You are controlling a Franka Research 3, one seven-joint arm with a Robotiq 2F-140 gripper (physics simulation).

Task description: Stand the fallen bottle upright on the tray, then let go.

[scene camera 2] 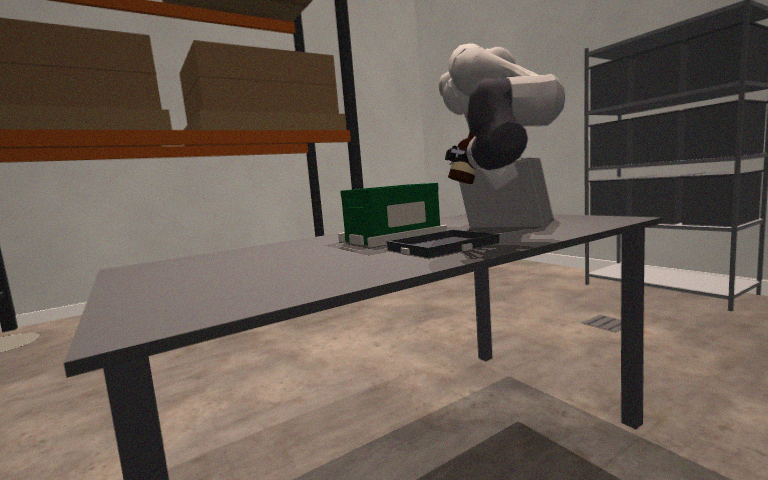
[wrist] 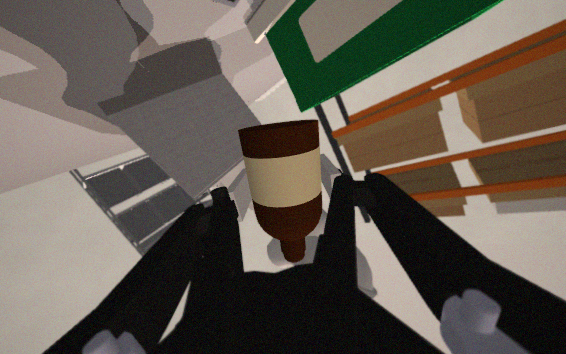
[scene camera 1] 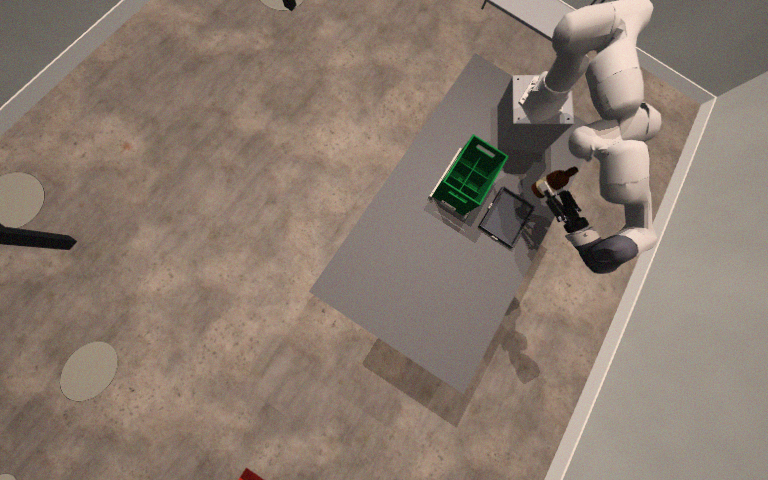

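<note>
A brown bottle with a cream label (scene camera 1: 559, 178) (scene camera 2: 462, 174) (wrist: 283, 181) is held in the air, tilted, with its base lower than its neck. My gripper (scene camera 1: 552, 189) (scene camera 2: 457, 154) (wrist: 284, 172) is shut on the bottle around its body; in the wrist view the fingers stand on both sides of it, and its base points away from the palm. The black-rimmed tray (scene camera 1: 491, 207) (scene camera 2: 447, 249) lies on the table, below the bottle and to its left in the view of scene camera 1. The bottle is apart from the tray. The tray does not show in the wrist view.
A green divided crate (scene camera 1: 461, 207) (scene camera 2: 368, 216) (wrist: 295, 70) stands on the table (scene camera 1: 396, 271) (scene camera 2: 237, 288) beside the tray. The grey arm pedestal (scene camera 2: 506, 200) (wrist: 185, 125) stands at the table's far end. An orange-beamed rack (scene camera 2: 226, 135) and a dark shelf unit (scene camera 2: 587, 169) stand beyond the table.
</note>
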